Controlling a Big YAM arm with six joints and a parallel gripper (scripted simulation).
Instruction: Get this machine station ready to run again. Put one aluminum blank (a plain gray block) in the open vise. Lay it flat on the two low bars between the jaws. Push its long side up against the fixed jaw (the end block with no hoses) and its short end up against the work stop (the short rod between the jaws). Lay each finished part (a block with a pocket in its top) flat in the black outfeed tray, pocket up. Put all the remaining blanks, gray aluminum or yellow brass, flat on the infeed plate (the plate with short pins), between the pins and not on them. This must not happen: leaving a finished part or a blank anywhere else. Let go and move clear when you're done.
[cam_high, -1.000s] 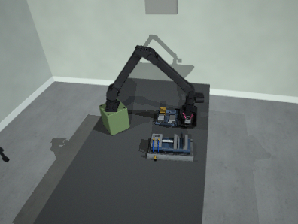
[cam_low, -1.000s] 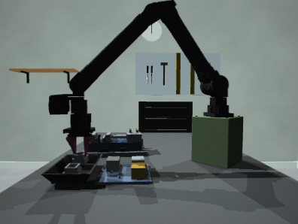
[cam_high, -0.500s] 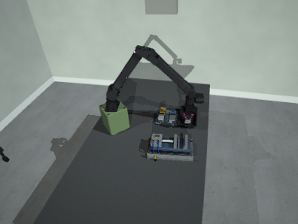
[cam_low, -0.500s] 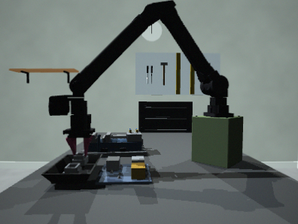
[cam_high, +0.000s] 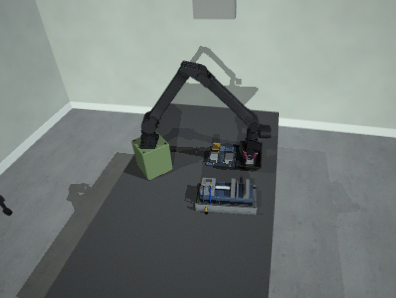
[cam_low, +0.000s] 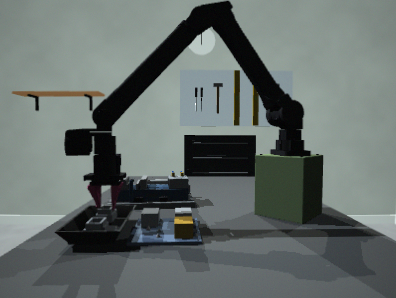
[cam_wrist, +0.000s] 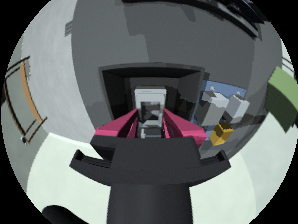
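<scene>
The gray aluminum blank lies 21 cm behind my hand, 3 cm to the left of it and 3 cm below it. Also, from my hand: vise: 27 cm to the right, 13 cm behind, 1 cm below; yellow brass blank: 20 cm behind, 12 cm to the left, 3 cm below.
</scene>
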